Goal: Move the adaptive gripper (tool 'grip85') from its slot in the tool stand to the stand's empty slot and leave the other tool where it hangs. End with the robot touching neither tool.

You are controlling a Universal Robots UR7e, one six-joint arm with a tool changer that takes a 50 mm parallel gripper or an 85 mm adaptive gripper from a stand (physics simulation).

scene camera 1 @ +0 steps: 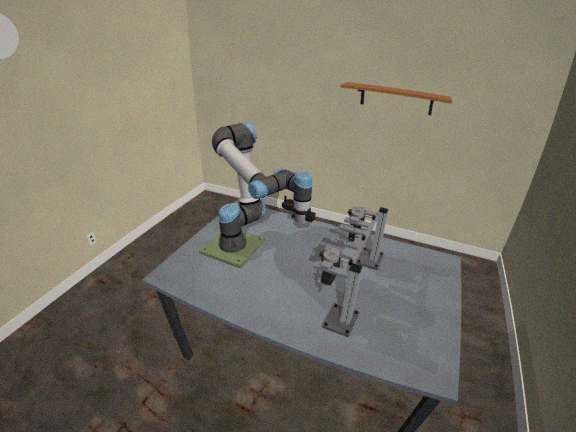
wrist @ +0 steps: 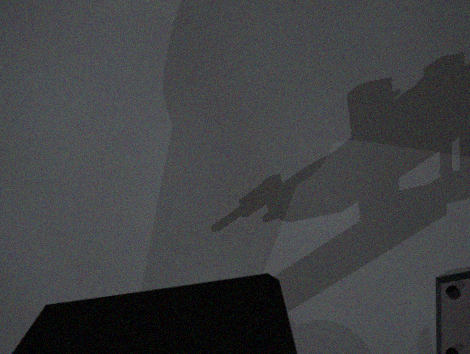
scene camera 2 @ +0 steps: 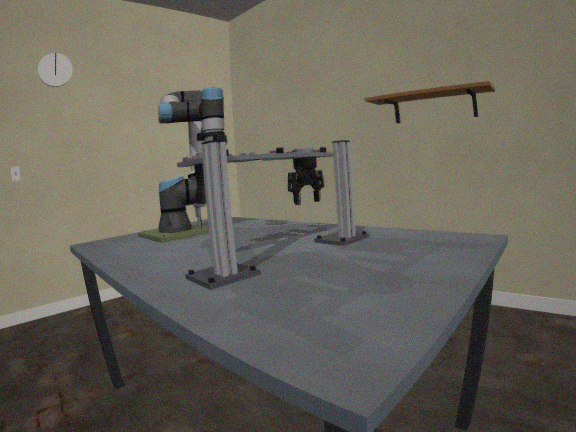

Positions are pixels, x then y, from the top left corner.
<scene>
An adaptive gripper point(scene camera 2: 305, 174) is 111 cm from the lens. A tool stand point(scene camera 2: 225, 270): 78 cm from the lens. The marked spots on the tool stand and the adaptive gripper are 47 cm apart.
</scene>
